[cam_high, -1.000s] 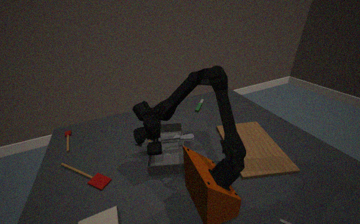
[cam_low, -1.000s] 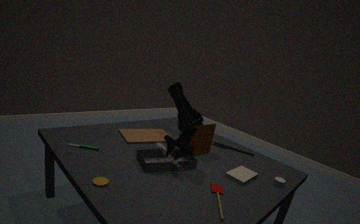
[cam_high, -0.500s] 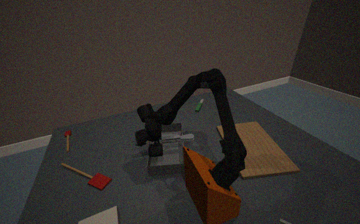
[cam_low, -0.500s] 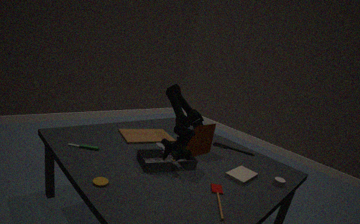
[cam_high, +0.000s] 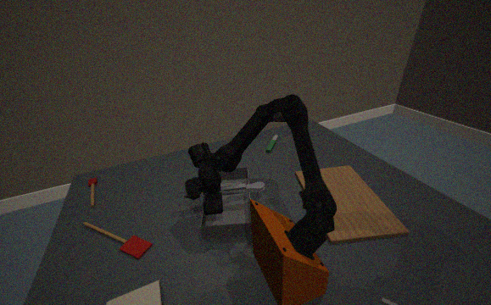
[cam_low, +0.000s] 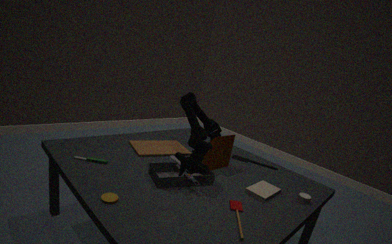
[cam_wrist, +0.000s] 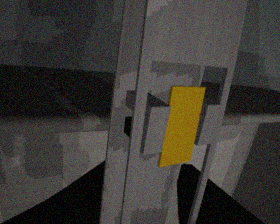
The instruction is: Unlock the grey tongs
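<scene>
Now: the yellow lock piece 10 mm behind my gripper tip, 40 mm to the left of it and 30 mm above it. Round my gripper tip: white block: 360 mm behind, 250 mm to the left, 20 mm below; red spatula: 70 mm behind, 330 mm to the left, 30 mm below; grey roasting tin: 30 mm behind, 40 mm to the right.
</scene>
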